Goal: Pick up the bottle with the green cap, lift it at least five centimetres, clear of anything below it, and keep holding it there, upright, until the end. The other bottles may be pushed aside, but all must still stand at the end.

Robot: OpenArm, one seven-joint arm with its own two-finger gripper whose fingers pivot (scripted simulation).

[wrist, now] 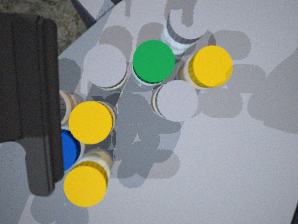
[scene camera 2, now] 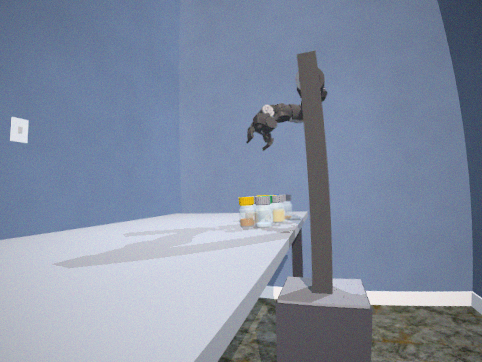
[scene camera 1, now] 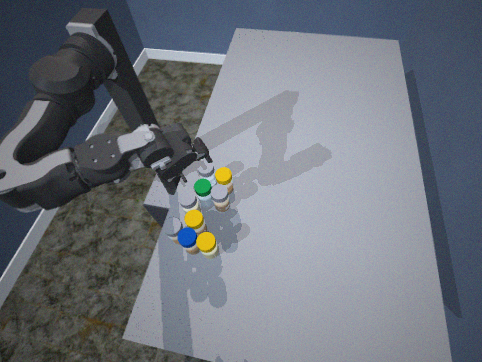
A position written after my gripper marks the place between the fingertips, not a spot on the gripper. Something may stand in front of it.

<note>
In view: my gripper (scene camera 1: 193,163), a yellow-capped bottle (wrist: 211,66), a yellow-capped bottle (wrist: 90,122) and an arm post (scene camera 2: 317,167).
My gripper shows as well in the wrist view (wrist: 165,125). The arm post shows as well in scene camera 1 (scene camera 1: 126,91).
</note>
